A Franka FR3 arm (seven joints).
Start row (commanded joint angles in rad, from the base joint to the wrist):
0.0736, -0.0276, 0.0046, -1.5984, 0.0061, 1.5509, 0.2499
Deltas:
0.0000, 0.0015, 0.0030, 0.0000, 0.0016, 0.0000, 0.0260
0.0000, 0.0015, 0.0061, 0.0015, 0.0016, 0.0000, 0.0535
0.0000, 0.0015, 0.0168, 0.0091, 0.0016, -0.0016, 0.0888
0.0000, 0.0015, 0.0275, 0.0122, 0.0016, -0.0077, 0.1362
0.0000, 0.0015, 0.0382, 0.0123, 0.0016, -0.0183, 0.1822
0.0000, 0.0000, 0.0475, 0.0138, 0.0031, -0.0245, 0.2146
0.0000, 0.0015, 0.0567, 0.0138, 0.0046, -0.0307, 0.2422
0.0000, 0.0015, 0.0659, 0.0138, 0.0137, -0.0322, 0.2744
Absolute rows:
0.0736, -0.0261, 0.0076, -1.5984, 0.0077, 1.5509, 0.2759
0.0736, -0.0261, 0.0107, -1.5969, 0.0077, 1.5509, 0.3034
0.0736, -0.0261, 0.0214, -1.5893, 0.0077, 1.5493, 0.3387
0.0736, -0.0261, 0.0321, -1.5862, 0.0077, 1.5432, 0.3861
0.0736, -0.0261, 0.0428, -1.5861, 0.0077, 1.5326, 0.4321
0.0736, -0.0276, 0.0521, -1.5846, 0.0092, 1.5264, 0.4645
0.0736, -0.0261, 0.0613, -1.5846, 0.0107, 1.5202, 0.4921
0.0736, -0.0261, 0.0705, -1.5846, 0.0198, 1.5187, 0.5243

